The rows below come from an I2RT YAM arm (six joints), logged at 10 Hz.
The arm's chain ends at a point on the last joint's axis. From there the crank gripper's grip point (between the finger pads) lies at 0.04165 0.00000 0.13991 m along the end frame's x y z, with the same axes.
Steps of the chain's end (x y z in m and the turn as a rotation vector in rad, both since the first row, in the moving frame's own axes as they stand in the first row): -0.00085 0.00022 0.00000 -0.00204 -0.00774 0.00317; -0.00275 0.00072 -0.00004 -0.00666 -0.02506 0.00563; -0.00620 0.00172 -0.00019 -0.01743 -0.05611 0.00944; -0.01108 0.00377 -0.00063 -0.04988 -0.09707 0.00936; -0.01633 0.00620 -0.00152 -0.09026 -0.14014 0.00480; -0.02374 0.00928 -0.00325 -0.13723 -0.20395 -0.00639; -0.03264 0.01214 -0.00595 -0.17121 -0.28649 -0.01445; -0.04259 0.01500 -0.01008 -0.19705 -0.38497 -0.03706
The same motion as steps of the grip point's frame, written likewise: -0.00193 0.00064 0.00032 -0.00204 -0.00774 0.00317; -0.00627 0.00188 0.00096 -0.00666 -0.02506 0.00563; -0.01412 0.00453 0.00190 -0.01743 -0.05611 0.00944; -0.02486 0.01116 0.00256 -0.04988 -0.09707 0.00936; -0.03628 0.01918 0.00234 -0.09026 -0.14014 0.00480; -0.05279 0.02869 0.00097 -0.13723 -0.20395 -0.00639; -0.07351 0.03636 -0.00191 -0.17121 -0.28649 -0.01445; -0.09734 0.04275 -0.00727 -0.19705 -0.38497 -0.03706
